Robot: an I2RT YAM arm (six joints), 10 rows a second.
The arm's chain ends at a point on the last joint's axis. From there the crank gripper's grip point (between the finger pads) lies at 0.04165 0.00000 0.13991 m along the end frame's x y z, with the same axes.
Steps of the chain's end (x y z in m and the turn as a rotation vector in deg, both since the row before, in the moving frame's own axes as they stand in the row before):
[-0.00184, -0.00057, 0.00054, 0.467, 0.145, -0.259]
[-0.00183, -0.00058, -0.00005, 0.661, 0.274, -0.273]
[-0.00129, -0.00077, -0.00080, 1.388, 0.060, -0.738]
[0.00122, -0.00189, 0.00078, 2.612, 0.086, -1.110]
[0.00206, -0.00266, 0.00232, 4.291, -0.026, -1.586]
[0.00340, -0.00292, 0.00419, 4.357, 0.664, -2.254]
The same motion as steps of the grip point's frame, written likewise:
[-0.00149, -0.00190, 0.00043, 0.467, 0.145, -0.259]
[-0.00117, -0.00239, -0.00026, 0.661, 0.274, -0.273]
[-0.00117, -0.00470, -0.00089, 1.388, 0.060, -0.738]
[0.00136, -0.00907, 0.00055, 2.612, 0.086, -1.110]
[0.00184, -0.01428, 0.00190, 4.291, -0.026, -1.586]
[0.00478, -0.01520, 0.00323, 4.357, 0.664, -2.254]

